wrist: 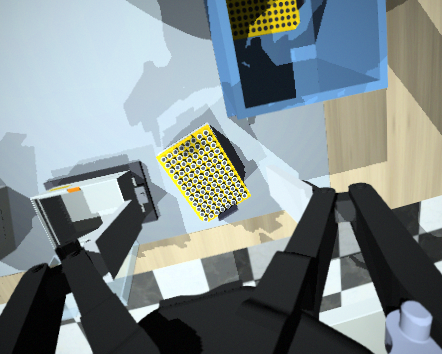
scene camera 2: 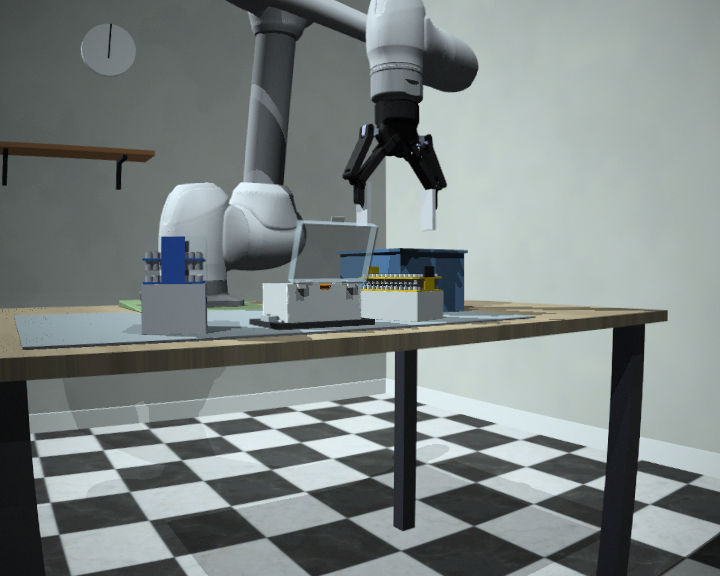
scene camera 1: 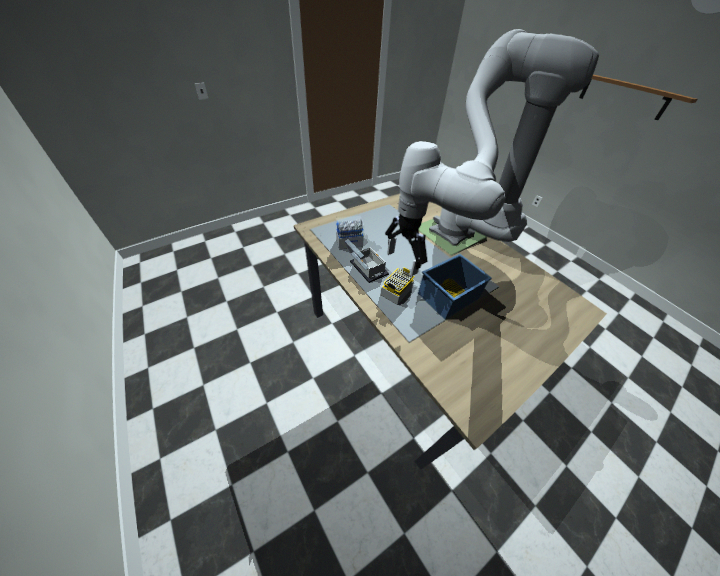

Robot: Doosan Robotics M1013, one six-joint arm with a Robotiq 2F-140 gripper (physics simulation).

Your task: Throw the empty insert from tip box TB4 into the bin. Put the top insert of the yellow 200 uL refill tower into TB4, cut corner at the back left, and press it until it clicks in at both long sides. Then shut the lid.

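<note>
My gripper (scene camera 1: 403,257) (scene camera 2: 395,221) (wrist: 203,197) is open and empty, fingers pointing down. It hangs above the yellow refill tower (scene camera 1: 397,287) (scene camera 2: 403,305), clear of it. The tower's top insert (wrist: 204,172) is yellow and full of tips, and lies at an angle in the wrist view. Tip box TB4 (scene camera 1: 373,264) (scene camera 2: 312,302) (wrist: 89,207) is white, with its clear lid (scene camera 2: 333,249) standing open. No insert shows inside it in the wrist view, where my left finger covers part of it. The blue bin (scene camera 1: 433,295) (scene camera 2: 432,282) (wrist: 381,50) holds an empty yellow insert (scene camera 1: 451,286) (wrist: 265,17).
A blue refill tower (scene camera 1: 350,231) (scene camera 2: 173,259) stands on the other side of TB4 from the yellow tower. TB4 sits on a black holder (scene camera 2: 312,323) (wrist: 149,192). These stand on a grey-blue mat (scene camera 1: 414,327) (scene camera 2: 72,329) near the wooden table's (scene camera 1: 456,384) long edge.
</note>
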